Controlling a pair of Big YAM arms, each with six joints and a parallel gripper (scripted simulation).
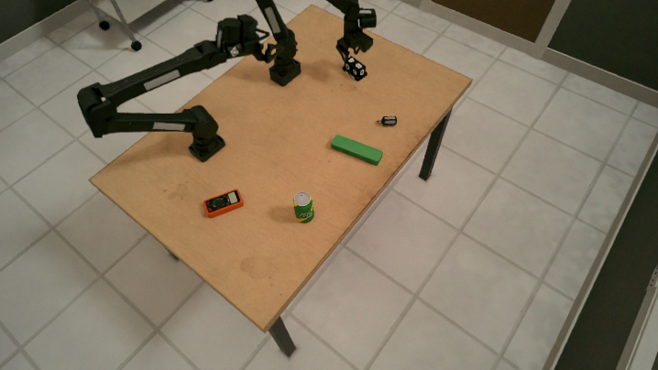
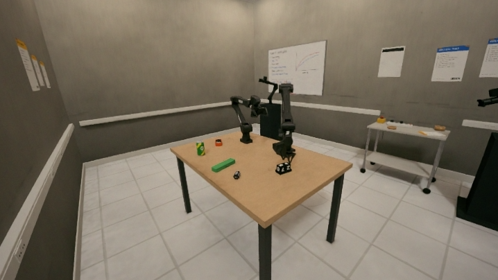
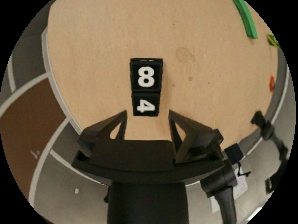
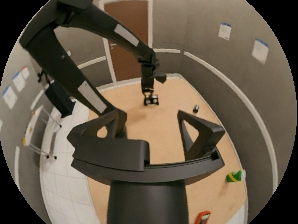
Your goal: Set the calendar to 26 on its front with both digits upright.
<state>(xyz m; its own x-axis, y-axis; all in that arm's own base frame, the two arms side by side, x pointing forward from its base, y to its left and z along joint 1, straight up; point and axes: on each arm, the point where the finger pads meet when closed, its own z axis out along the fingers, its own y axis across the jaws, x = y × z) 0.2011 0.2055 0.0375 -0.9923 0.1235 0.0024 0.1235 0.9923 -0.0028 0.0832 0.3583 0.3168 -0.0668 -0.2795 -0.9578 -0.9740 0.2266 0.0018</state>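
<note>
The black calendar cube is 1 cm ahead of my left hand and 4 cm below it.
</note>
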